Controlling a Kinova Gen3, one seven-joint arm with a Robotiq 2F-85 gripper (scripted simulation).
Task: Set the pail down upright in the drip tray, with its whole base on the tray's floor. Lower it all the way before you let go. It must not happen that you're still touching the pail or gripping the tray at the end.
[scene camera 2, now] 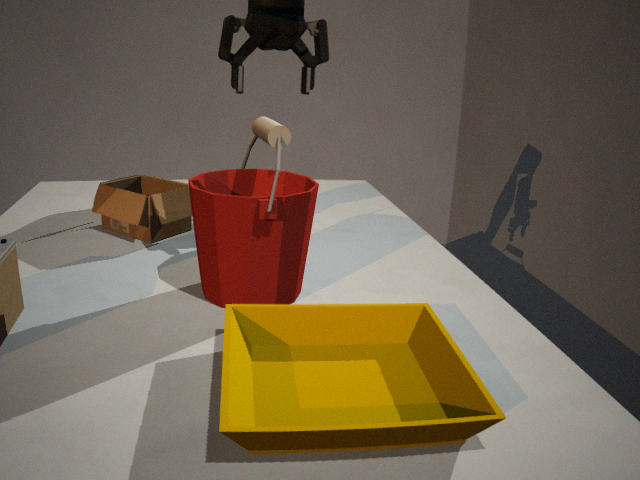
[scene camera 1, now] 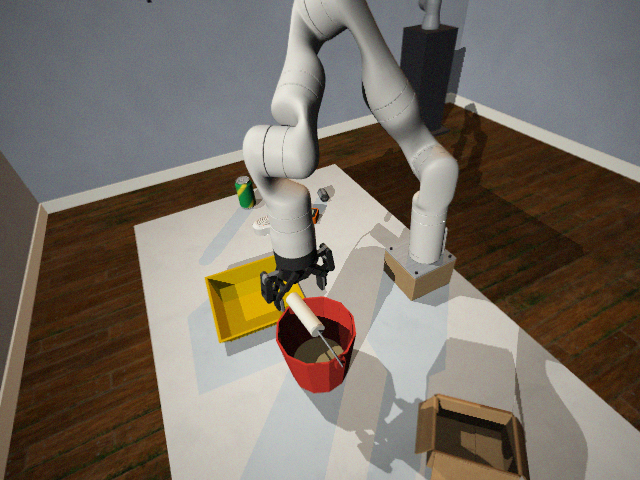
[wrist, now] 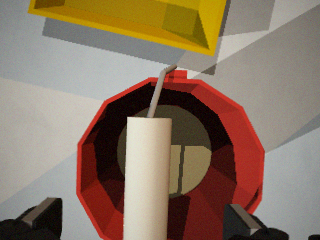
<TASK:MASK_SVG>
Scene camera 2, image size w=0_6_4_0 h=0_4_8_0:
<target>my gripper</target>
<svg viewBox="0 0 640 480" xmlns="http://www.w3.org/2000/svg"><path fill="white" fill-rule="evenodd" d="M224 18L218 57L231 64L231 86L233 89L236 89L237 94L243 94L244 66L242 66L242 62L257 47L262 50L275 49L279 51L292 49L304 64L301 76L301 94L310 94L310 90L314 88L315 68L319 64L328 62L329 48L327 23L323 19L310 22L305 21L305 0L248 0L246 19L236 18L233 15ZM306 28L314 36L315 56L310 53L300 38L306 31ZM244 26L250 37L236 54L232 54L230 51L233 33L238 32L240 27Z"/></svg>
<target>yellow drip tray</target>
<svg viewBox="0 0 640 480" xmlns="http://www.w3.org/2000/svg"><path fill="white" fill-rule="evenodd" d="M506 416L428 303L226 304L219 432L247 449L248 454L362 451L465 443L466 439L506 419Z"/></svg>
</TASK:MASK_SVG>
